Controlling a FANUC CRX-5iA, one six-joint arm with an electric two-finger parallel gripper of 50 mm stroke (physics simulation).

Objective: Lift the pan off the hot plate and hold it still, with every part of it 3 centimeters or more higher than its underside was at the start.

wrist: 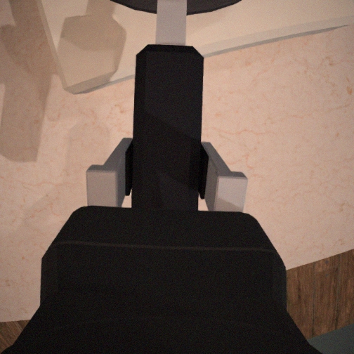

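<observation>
The pan (205, 7) shows as part of a dark rim at the top edge of the wrist view. A light grey neck (171, 22) joins it to its thick black handle (169, 95), which runs down the middle of the view. My gripper (165, 157) is shut on the handle, with one dark pad against each side. The handle's near end is hidden behind the black gripper body. The pale hot plate (250, 32) lies below the pan, and part of it shows at the top. The pan's underside and any gap to the plate are hidden.
The hot plate's near corner is at the upper left, under shadows of the arm and gripper. A pinkish veined table top (280, 140) surrounds it. The table's edge crosses the lower right, with brown wooden floor (320, 290) beyond it.
</observation>
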